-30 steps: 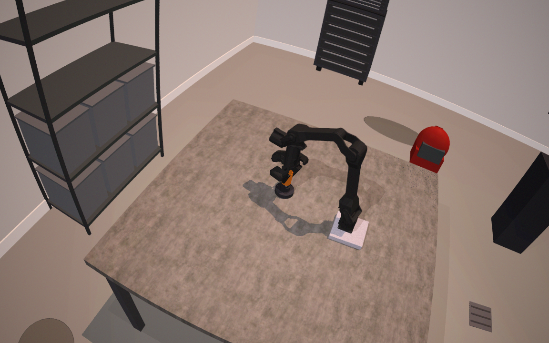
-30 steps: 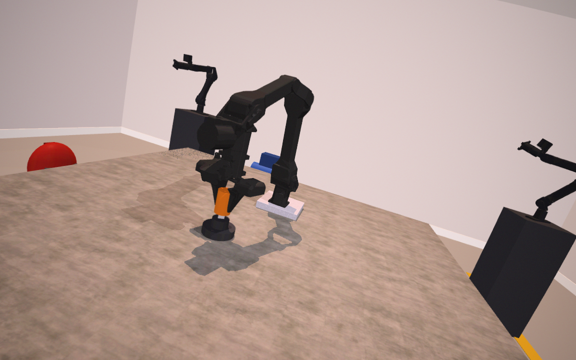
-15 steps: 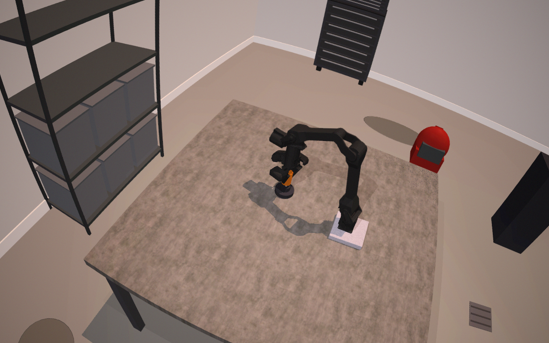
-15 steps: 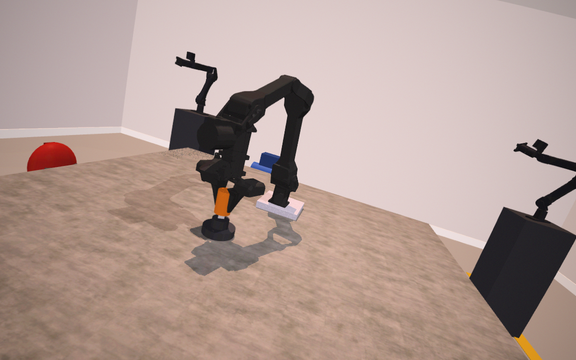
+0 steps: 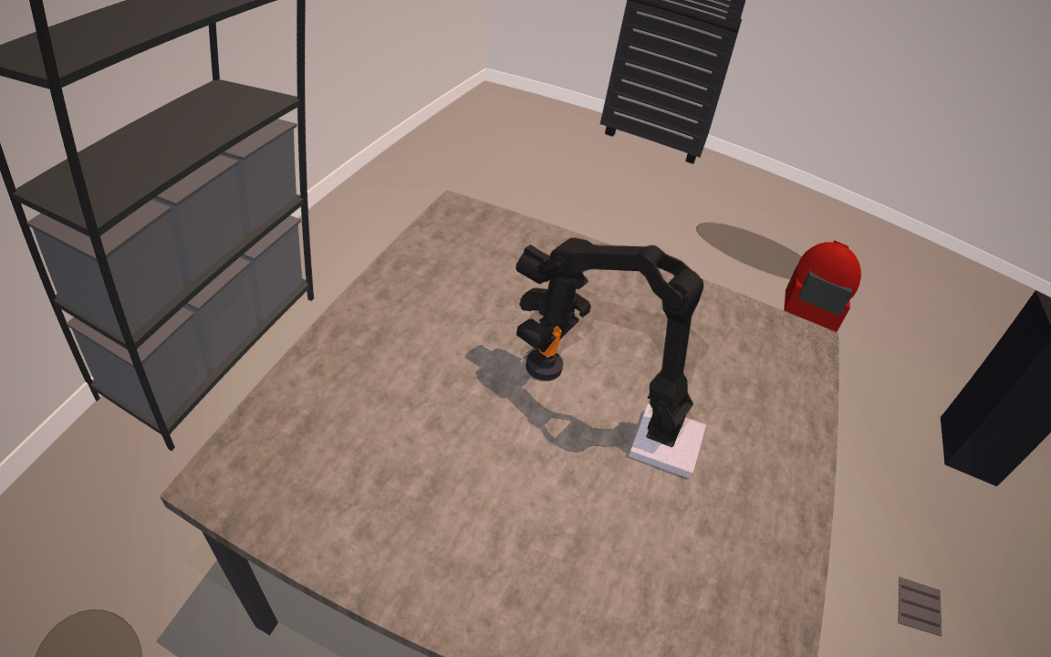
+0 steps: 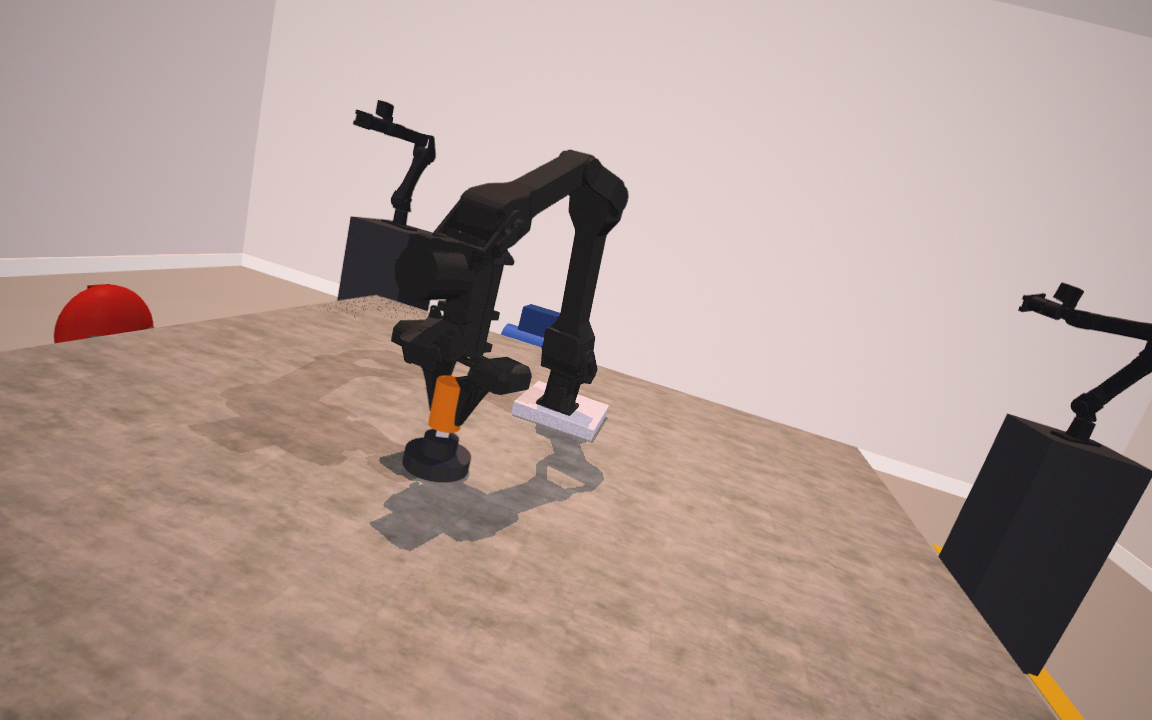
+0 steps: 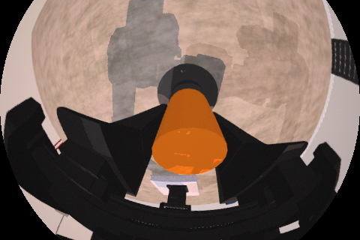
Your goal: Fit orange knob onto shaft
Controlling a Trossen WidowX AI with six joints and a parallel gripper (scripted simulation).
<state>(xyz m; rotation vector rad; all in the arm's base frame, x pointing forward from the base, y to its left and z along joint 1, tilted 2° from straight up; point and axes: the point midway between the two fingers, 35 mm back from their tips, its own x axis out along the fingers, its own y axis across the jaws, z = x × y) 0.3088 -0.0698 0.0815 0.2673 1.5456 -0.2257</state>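
Right now the round pedestal is 40 mm below my gripper tip. Also, from my gripper tip: orange knob (30 mm above).
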